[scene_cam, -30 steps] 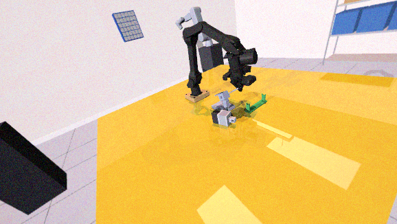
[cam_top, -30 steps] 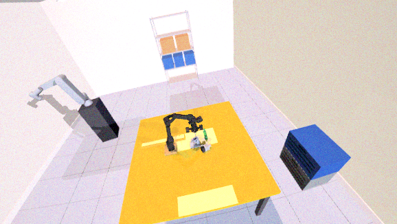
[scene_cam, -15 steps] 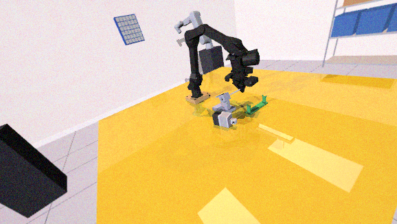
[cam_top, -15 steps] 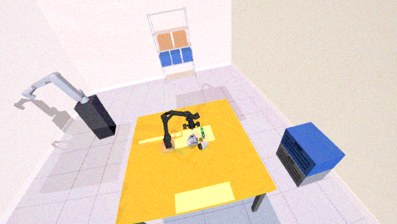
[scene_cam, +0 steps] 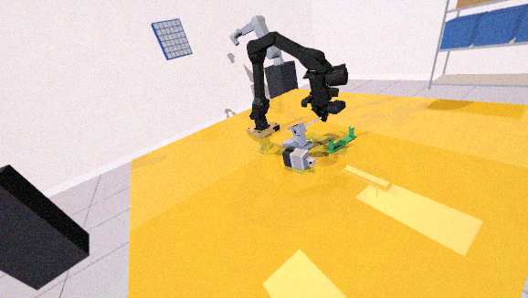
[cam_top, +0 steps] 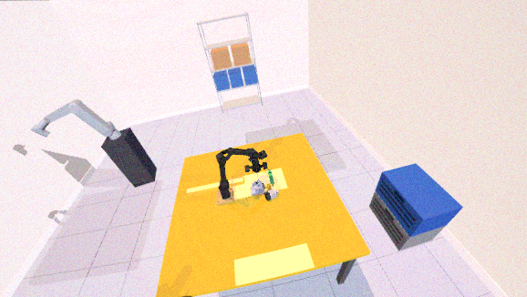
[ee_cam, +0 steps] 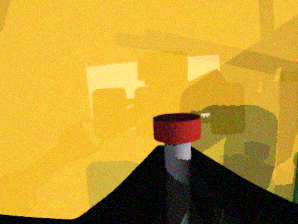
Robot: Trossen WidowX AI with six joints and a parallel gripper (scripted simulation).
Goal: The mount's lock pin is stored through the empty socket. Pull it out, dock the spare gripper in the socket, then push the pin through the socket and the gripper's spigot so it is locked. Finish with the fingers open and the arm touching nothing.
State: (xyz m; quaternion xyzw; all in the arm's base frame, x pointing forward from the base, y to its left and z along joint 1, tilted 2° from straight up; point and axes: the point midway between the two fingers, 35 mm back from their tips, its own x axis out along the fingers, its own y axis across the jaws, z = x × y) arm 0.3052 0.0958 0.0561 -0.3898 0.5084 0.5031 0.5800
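My gripper tip is 100 mm short of the green cradle, 50 mm to the left of it and 30 mm above it. Round my gripper tip: spare gripper 40 mm ahead, 240 mm to the right, 30 mm below; mount 40 mm behind, 140 mm to the right.
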